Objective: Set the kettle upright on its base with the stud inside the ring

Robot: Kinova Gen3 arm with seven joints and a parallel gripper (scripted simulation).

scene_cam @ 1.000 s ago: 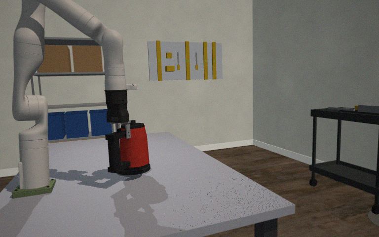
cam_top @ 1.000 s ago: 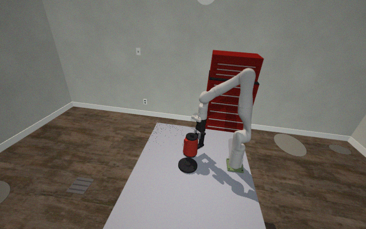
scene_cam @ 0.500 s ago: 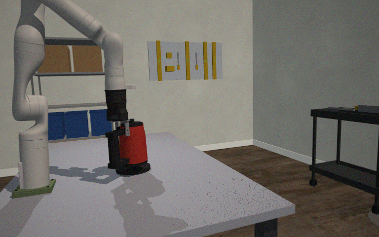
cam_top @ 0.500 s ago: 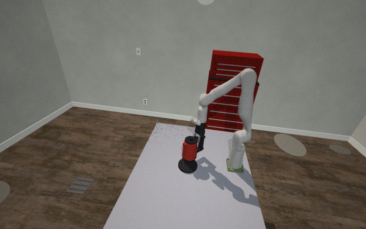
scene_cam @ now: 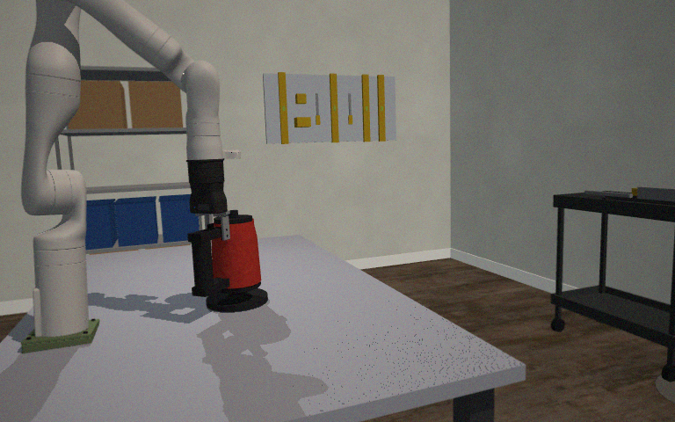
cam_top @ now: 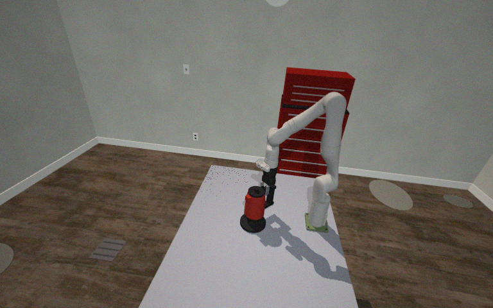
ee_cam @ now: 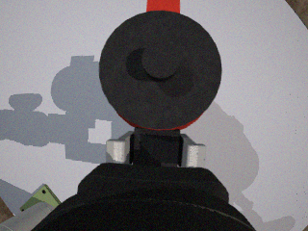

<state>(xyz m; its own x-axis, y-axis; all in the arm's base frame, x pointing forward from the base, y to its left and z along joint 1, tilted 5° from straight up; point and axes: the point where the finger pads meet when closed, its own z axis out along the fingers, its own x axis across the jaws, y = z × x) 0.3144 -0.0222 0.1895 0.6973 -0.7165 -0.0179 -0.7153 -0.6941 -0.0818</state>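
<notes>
Right now the red kettle is 20 mm ahead of my hand, 20 mm to the left of it and 50 mm below it. Also, from my hand: round black base 50 mm ahead, 70 mm to the left, 180 mm below.
</notes>
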